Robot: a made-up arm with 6 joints. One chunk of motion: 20 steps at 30 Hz.
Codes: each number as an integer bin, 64 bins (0 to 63) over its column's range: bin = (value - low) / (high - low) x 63, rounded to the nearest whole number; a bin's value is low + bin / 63 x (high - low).
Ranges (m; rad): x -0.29..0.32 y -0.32..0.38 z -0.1..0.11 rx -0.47..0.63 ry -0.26..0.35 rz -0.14..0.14
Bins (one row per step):
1: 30 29 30 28 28 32
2: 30 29 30 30 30 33
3: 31 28 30 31 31 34
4: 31 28 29 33 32 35
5: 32 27 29 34 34 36
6: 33 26 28 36 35 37
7: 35 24 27 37 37 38
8: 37 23 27 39 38 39
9: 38 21 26 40 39 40
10: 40 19 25 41 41 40
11: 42 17 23 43 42 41
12: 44 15 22 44 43 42
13: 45 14 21 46 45 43
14: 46 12 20 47 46 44
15: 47 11 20 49 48 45
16: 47 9 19 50 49 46
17: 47 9 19 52 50 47
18: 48 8 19 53 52 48
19: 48 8 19 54 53 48
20: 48 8 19 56 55 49
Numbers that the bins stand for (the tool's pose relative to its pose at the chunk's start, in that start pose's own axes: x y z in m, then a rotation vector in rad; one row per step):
1: 0.0005 0.0022 0.0000 0.0189 0.0111 0.0022
2: 0.0005 0.0022 0.0000 0.0538 0.0305 0.0067
3: 0.0102 -0.0089 0.0000 0.0713 0.0402 0.0111
4: 0.0102 -0.0089 -0.0033 0.1062 0.0498 0.0156
5: 0.0198 -0.0200 -0.0033 0.1237 0.0692 0.0200
6: 0.0295 -0.0311 -0.0067 0.1586 0.0789 0.0244
7: 0.0489 -0.0533 -0.0100 0.1760 0.0983 0.0289
8: 0.0683 -0.0644 -0.0100 0.2110 0.1079 0.0333
9: 0.0779 -0.0867 -0.0133 0.2284 0.1176 0.0378
10: 0.0973 -0.1089 -0.0167 0.2459 0.1370 0.0378
11: 0.1167 -0.1311 -0.0233 0.2808 0.1467 0.0422
12: 0.1360 -0.1533 -0.0267 0.2983 0.1563 0.0467
13: 0.1457 -0.1644 -0.0300 0.3332 0.1757 0.0511
14: 0.1554 -0.1867 -0.0333 0.3506 0.1854 0.0556
15: 0.1651 -0.1978 -0.0333 0.3856 0.2048 0.0600
16: 0.1651 -0.2200 -0.0367 0.4030 0.2144 0.0644
17: 0.1651 -0.2200 -0.0367 0.4379 0.2241 0.0689
18: 0.1748 -0.2311 -0.0367 0.4554 0.2435 0.0733
19: 0.1748 -0.2311 -0.0367 0.4729 0.2532 0.0733
20: 0.1748 -0.2311 -0.0367 0.5078 0.2725 0.0778

